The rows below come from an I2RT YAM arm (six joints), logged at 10 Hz.
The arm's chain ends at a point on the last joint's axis. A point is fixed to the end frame.
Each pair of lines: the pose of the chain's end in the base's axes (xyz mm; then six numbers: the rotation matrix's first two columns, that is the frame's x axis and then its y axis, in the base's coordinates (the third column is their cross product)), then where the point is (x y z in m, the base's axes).
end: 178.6 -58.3 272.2 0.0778 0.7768 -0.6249 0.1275 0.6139 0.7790
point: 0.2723 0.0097 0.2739
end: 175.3 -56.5 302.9 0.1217 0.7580 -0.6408 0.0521 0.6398 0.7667
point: 0.2676 0.0129 0.3104
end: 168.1 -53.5 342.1 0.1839 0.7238 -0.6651 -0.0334 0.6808 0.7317
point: 0.2587 0.0173 0.3555
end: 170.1 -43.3 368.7 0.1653 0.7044 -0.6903 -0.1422 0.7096 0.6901
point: 0.2530 0.0360 0.3840
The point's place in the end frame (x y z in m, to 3 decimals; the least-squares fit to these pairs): 0.059 0.055 0.083
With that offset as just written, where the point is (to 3 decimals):
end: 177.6 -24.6 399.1 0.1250 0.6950 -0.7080 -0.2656 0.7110 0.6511
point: 0.250 0.064 0.416
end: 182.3 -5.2 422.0 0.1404 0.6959 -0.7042 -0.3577 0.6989 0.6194
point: 0.248 0.088 0.443
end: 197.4 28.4 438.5 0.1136 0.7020 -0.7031 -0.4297 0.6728 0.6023
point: 0.255 0.126 0.462
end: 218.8 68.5 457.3 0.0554 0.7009 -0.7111 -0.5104 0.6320 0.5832
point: 0.265 0.172 0.480
